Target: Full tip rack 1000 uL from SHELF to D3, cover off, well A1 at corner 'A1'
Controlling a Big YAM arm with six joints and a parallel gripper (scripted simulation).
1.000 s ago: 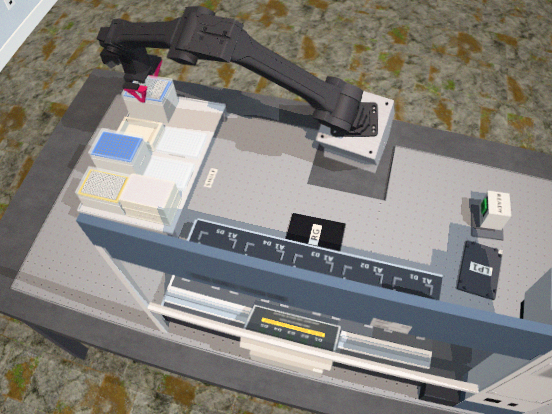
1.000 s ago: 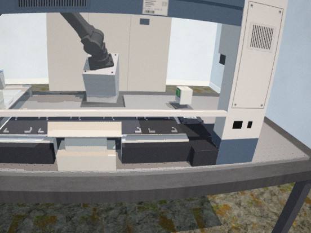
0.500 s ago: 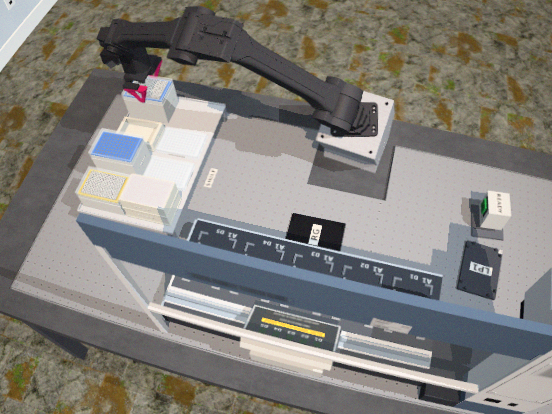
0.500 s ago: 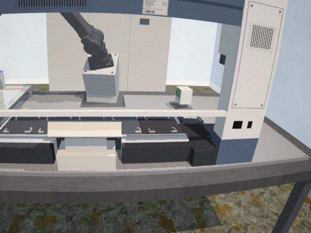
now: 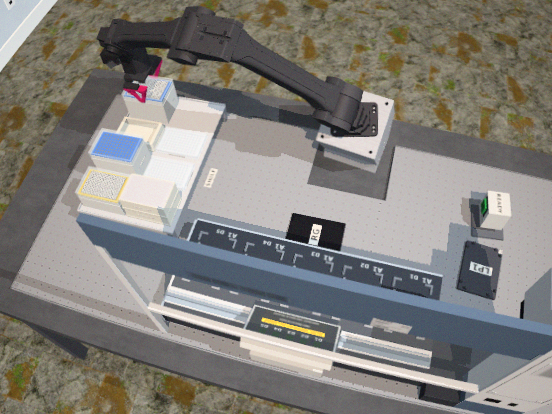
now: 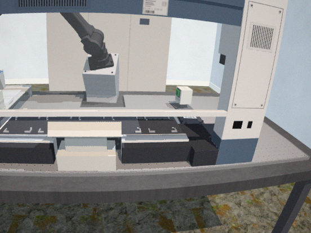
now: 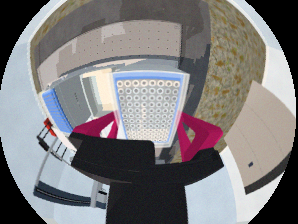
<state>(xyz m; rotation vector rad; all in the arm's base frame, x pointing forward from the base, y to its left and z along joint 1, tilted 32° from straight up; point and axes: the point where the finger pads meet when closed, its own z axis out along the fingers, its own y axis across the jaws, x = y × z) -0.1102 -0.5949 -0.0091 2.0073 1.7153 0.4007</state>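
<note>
The blue-framed tip rack is 2 cm below my hand and 1 cm to the left of it. Round my hand: shelf (17 cm ahead, 9 cm below, 3 cm to the left); cream reservoir (11 cm ahead, 8 cm below, 2 cm to the right); clear flat piece (24 cm ahead, 8 cm to the left, 8 cm below).
</note>
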